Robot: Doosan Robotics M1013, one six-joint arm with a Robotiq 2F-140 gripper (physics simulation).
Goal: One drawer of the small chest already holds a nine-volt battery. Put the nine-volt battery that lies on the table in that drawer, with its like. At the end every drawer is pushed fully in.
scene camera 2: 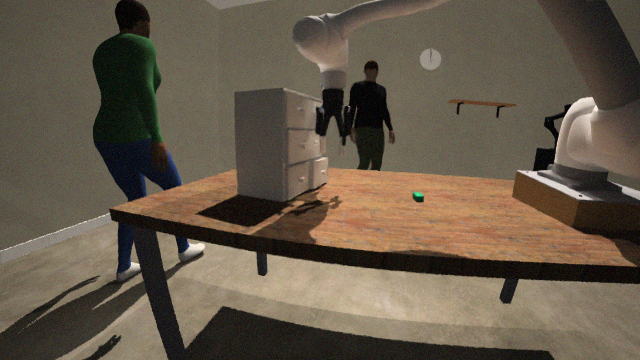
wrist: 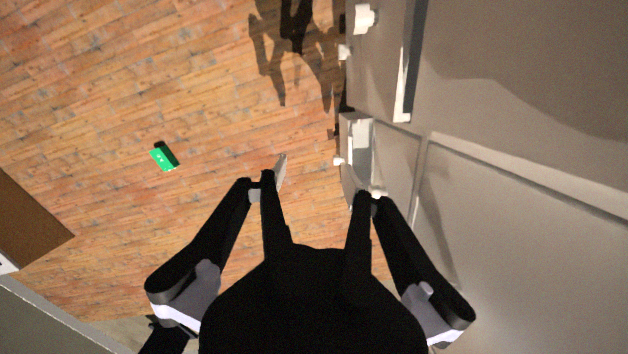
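Observation:
The green nine-volt battery (scene camera 2: 418,196) (wrist: 164,158) lies on the table, away from the chest. The small light-grey chest (scene camera 2: 260,145) (wrist: 525,240) has two columns of drawers. Its bottom right drawer (scene camera 2: 320,171) (wrist: 344,142) stands partly out; its inside shows pale in the wrist view, partly hidden by a finger, and no battery can be made out there. My gripper (scene camera 2: 332,145) (wrist: 314,168) points down close in front of the chest's right column, above the table. It is partly open with nothing between its fingers. In the wrist view its right fingertip overlaps the open drawer.
The wooden table (scene camera 2: 380,225) (wrist: 225,100) carries the robot base (scene camera 2: 545,200) on its right. A dark gap shows beside a left-column drawer front (wrist: 375,75); I cannot tell how far it stands out. Two people (scene camera 2: 127,90) (scene camera 2: 370,105) stand beyond the table.

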